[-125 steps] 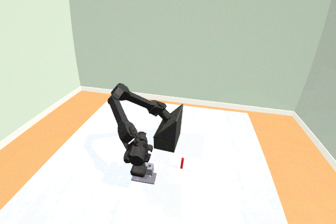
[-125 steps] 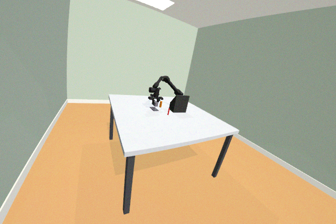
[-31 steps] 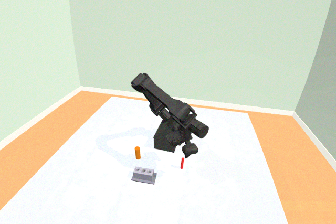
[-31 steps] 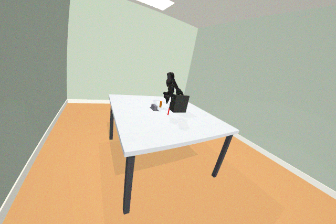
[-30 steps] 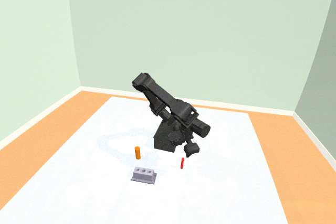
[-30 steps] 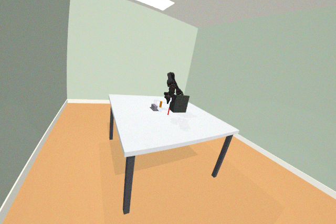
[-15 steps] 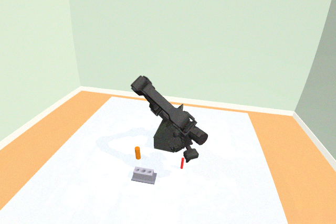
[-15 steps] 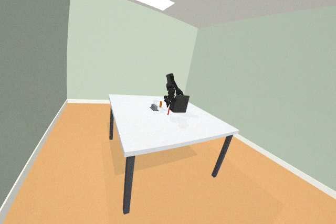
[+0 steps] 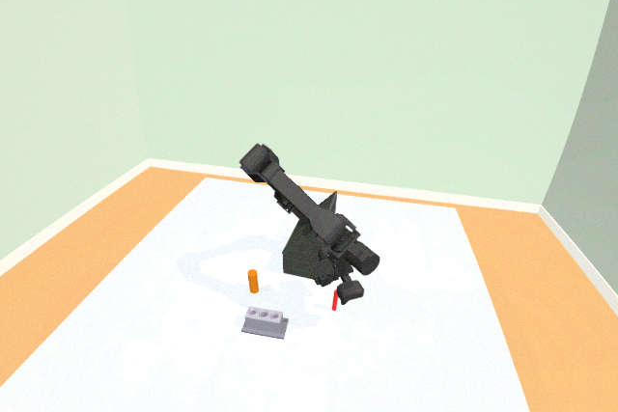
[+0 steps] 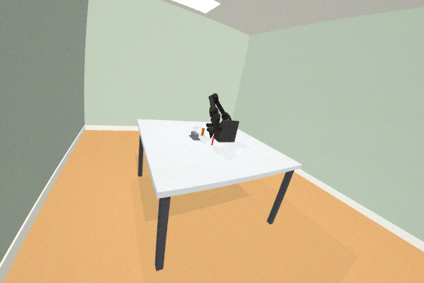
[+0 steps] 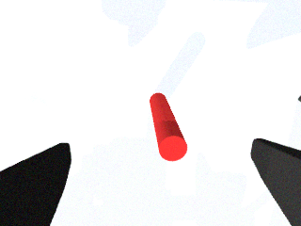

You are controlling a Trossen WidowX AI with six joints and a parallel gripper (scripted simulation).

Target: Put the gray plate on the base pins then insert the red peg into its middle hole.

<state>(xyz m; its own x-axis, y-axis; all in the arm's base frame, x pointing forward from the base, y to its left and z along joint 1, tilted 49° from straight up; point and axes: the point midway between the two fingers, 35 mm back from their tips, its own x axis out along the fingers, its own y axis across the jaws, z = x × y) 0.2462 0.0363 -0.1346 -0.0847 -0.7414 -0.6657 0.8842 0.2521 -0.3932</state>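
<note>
The red peg lies 40 mm below my gripper tip. Round my gripper tip: orange cylinder: 20 mm behind, 260 mm to the right, 40 mm below; gray plate: 100 mm ahead, 180 mm to the right, 30 mm below; gray base: 100 mm ahead, 180 mm to the right, 70 mm below.
</note>
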